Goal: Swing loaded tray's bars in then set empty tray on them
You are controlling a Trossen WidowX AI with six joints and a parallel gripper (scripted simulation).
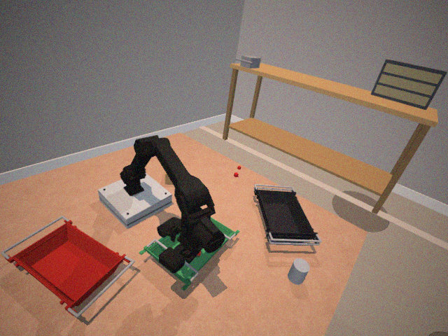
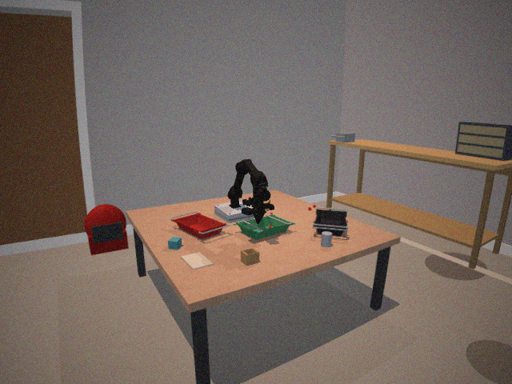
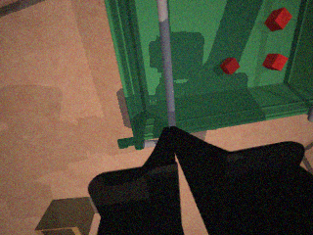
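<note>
Right now the red tray is 260 mm to the right of my gripper tip, 250 mm behind it and 50 mm below it. From my gripper tip the other things lie so: grey cylinder (300 mm to the left, 230 mm ahead, 60 mm below); white card (390 mm to the right, 120 mm ahead, 90 mm below); teal cube (450 mm to the right, 70 mm below, 70 mm behind).
</note>
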